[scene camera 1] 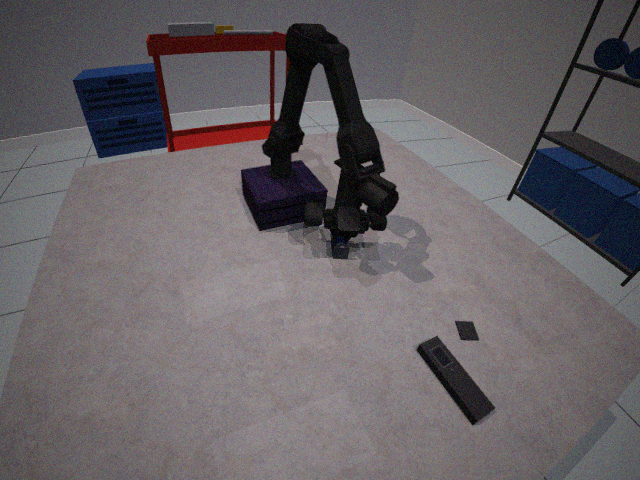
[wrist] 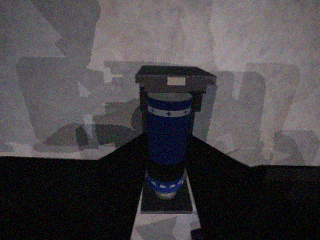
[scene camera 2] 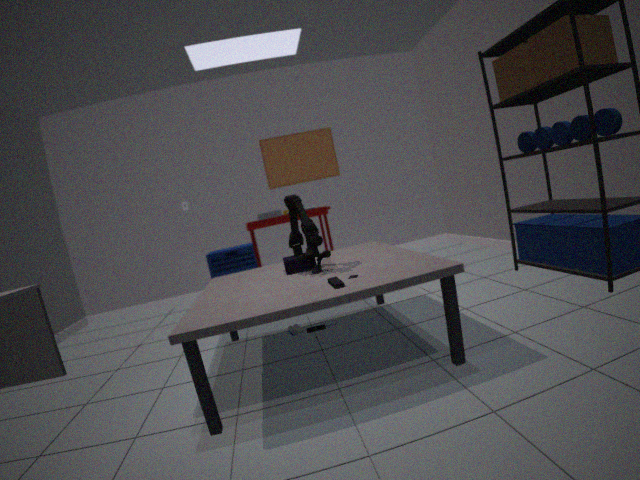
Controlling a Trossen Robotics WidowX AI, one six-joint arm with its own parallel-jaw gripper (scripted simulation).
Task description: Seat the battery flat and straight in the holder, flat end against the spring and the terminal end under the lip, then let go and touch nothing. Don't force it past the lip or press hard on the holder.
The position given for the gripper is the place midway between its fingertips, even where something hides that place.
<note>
In view: the gripper [scene camera 1: 339,242] and a battery [wrist: 168,116].
The gripper shows as well in the wrist view [wrist: 166,139].
</note>
